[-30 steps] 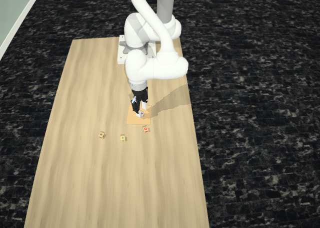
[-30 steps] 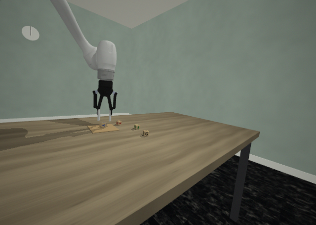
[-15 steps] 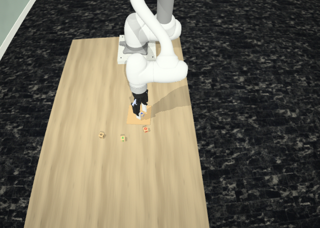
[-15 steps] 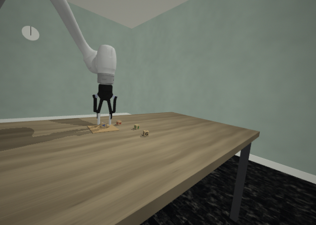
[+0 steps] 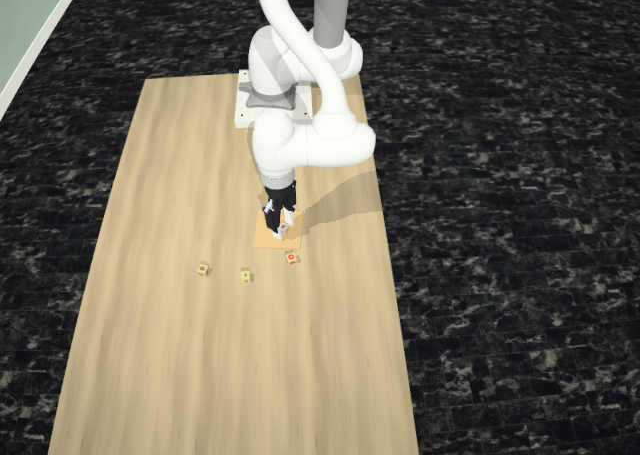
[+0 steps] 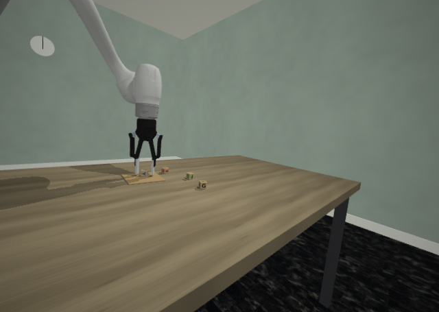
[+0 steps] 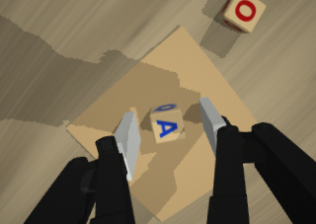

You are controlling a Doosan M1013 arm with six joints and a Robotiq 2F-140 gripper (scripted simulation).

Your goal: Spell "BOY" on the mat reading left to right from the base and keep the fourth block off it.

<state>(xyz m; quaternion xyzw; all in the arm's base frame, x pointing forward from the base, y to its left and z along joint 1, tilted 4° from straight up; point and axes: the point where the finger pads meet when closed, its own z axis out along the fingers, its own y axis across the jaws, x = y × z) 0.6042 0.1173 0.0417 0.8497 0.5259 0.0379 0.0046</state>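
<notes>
Now: hand 40 mm above the tan square mat, 20 mm to the left of it and 10 mm past it.
</notes>
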